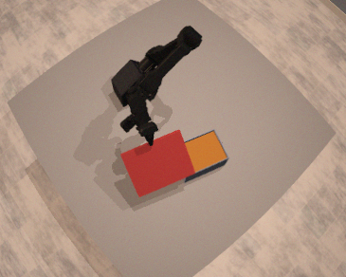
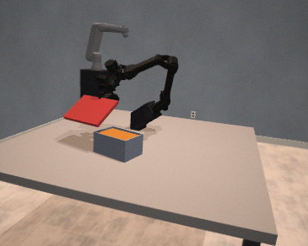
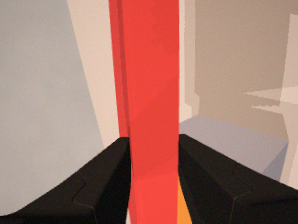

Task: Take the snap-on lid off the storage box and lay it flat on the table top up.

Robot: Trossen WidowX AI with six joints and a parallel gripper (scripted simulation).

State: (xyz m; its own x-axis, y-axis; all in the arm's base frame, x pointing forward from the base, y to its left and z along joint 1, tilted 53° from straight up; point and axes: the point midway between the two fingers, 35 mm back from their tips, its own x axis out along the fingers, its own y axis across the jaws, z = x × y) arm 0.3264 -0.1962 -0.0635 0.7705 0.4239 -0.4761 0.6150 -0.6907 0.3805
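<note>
My hand is 10 cm short of the red lid, 6 cm above it and 1 cm to the left of it. The rest, counted from my hand: storage box (20 cm below, 17 cm to the left, 12 cm ahead).
</note>
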